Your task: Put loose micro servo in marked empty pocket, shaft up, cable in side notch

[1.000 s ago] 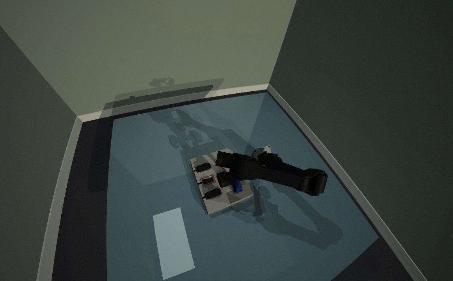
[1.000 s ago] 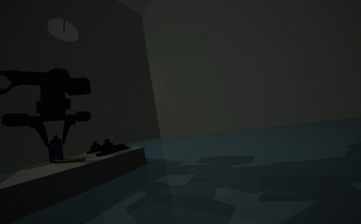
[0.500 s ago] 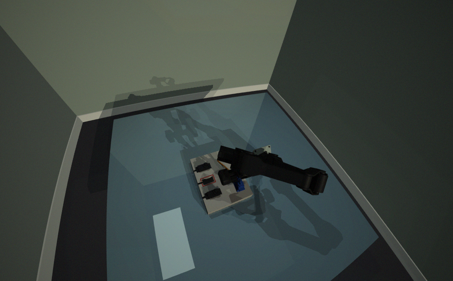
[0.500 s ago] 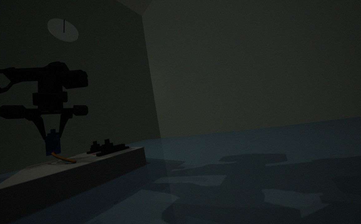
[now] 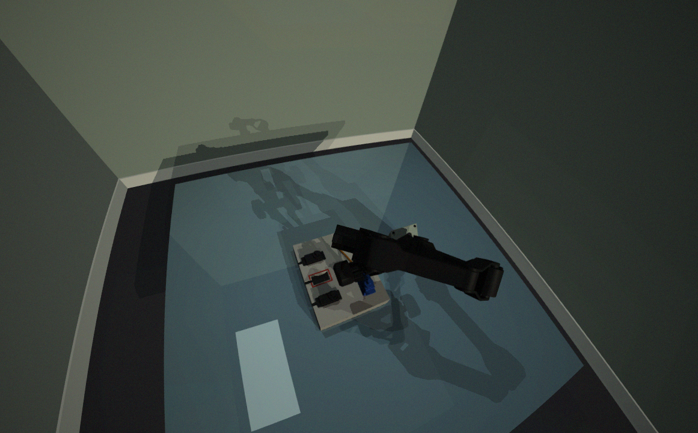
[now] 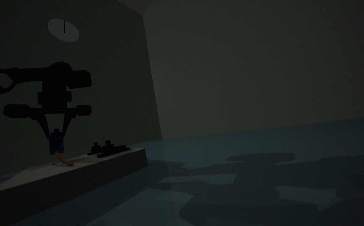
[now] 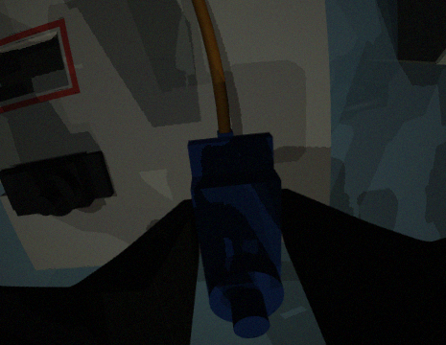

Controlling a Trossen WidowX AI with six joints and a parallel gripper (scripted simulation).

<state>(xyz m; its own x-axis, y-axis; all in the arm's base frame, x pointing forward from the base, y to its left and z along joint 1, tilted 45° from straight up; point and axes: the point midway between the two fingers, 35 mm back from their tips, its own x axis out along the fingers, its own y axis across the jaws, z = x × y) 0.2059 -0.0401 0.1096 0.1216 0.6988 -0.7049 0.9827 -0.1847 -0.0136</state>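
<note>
Right now my gripper tip is 10 cm above the grey deck and 7 cm to the left of it.
</note>
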